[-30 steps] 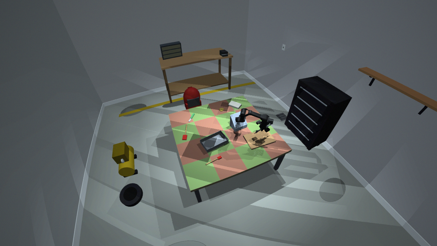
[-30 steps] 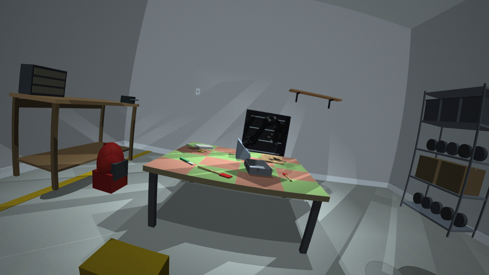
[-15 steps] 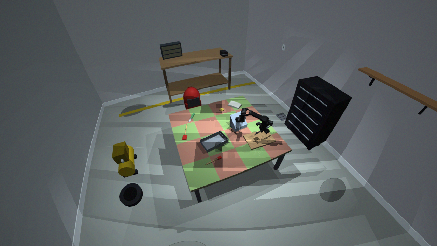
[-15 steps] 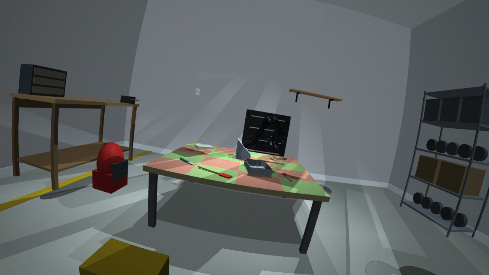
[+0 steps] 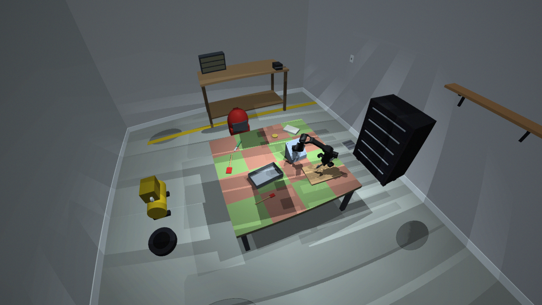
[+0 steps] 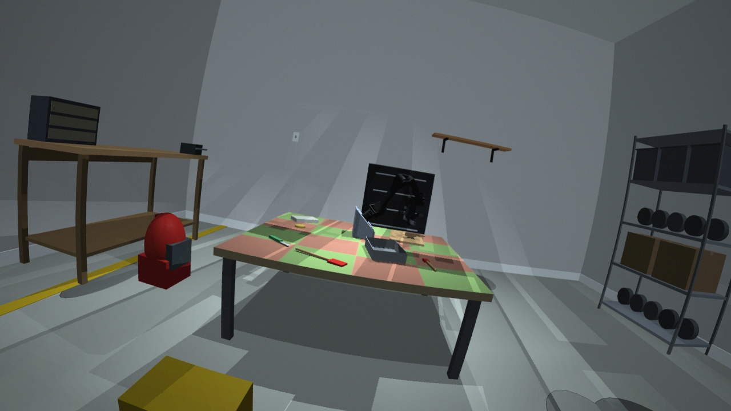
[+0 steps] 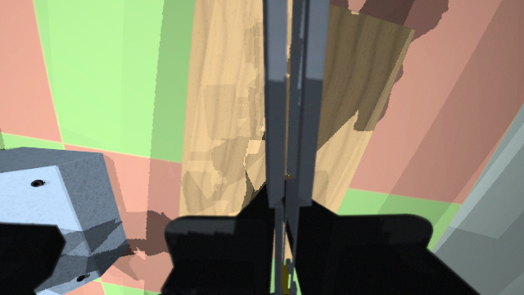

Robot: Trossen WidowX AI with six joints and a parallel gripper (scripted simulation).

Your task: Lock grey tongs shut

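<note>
Right now my gripper tip is 9 cm above the wooden board and 1 cm short of it. From my gripper tip the other things lie so: yellow disc 72 cm to the right, 27 cm ahead, 8 cm below; then grey roasting tin 57 cm ahead, 14 cm to the right, 7 cm below; then white block 77 cm to the right, 8 cm below, 3 cm ahead.
</note>
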